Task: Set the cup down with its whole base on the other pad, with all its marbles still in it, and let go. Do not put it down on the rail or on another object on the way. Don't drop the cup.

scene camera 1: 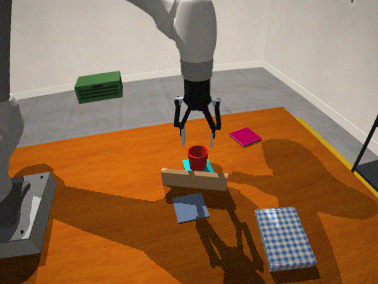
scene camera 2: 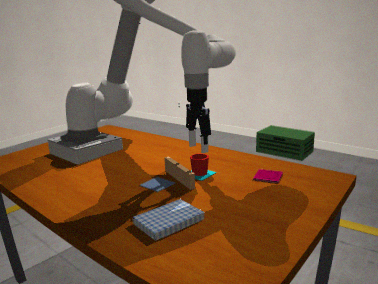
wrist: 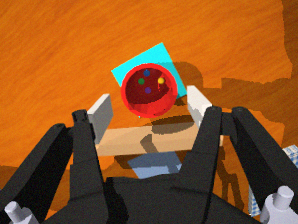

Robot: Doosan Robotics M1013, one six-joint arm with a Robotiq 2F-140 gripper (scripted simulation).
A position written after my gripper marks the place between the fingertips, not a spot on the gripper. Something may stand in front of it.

I see my gripper (scene camera 1: 197, 144), a red cup (wrist: 163, 96) and a wooden rail (scene camera 1: 174, 177).
My gripper also shows in scene camera 2 (scene camera 2: 198, 149) and in the wrist view (wrist: 149, 101). The wooden rail also shows in the wrist view (wrist: 179, 136).
